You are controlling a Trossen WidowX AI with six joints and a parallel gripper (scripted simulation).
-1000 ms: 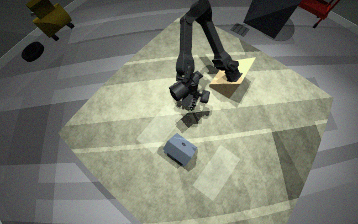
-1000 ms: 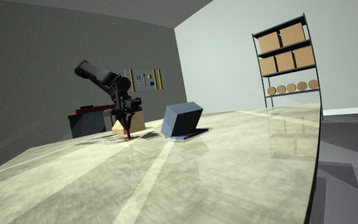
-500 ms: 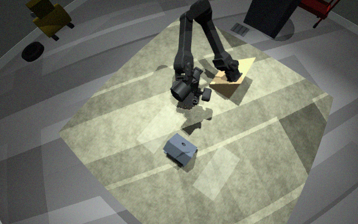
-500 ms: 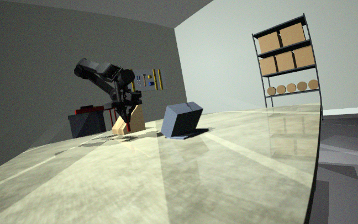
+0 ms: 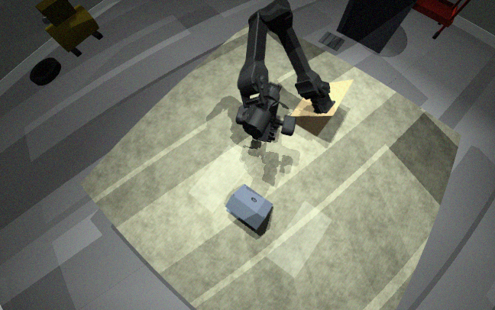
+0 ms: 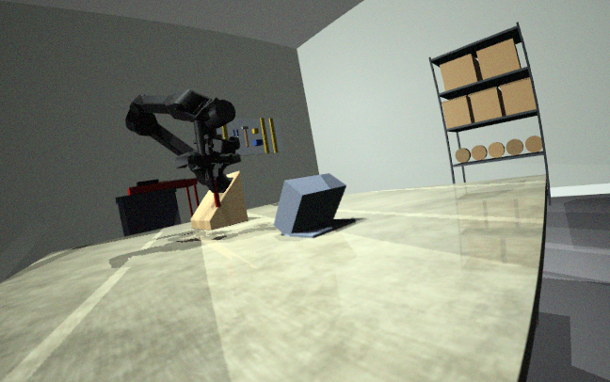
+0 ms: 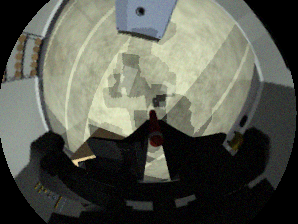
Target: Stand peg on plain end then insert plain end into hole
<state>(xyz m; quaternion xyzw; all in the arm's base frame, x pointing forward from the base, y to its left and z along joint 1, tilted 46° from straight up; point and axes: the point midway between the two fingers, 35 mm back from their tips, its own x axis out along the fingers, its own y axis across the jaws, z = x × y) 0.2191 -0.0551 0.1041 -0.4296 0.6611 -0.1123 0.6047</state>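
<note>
Now: gripper tip 23 cm short of the blue-grey sloped panel, 12 cm to the right of it and 6 cm above it. Also, from my gripper tip: red peg 2 cm above.
</note>
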